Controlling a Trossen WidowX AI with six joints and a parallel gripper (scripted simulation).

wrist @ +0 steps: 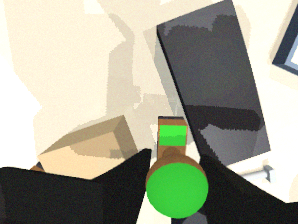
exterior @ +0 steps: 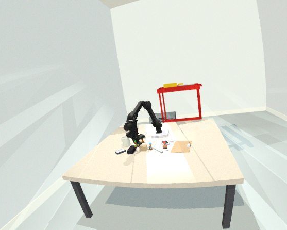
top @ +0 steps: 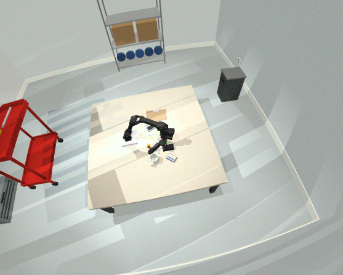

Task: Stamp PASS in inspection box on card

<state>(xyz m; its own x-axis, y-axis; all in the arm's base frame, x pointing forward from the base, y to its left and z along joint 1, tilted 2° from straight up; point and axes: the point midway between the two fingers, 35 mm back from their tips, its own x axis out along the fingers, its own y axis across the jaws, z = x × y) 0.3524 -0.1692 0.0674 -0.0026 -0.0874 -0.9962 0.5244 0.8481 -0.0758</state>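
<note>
My gripper tip is 2 cm short of the black box, 4 cm to the left of it and 4 cm above it. Round my gripper tip: green-topped stamp 1 cm below; blue-knobbed stamp 13 cm to the left, 4 cm below; tan block 1 cm ahead, 6 cm to the left, 4 cm below.
</note>
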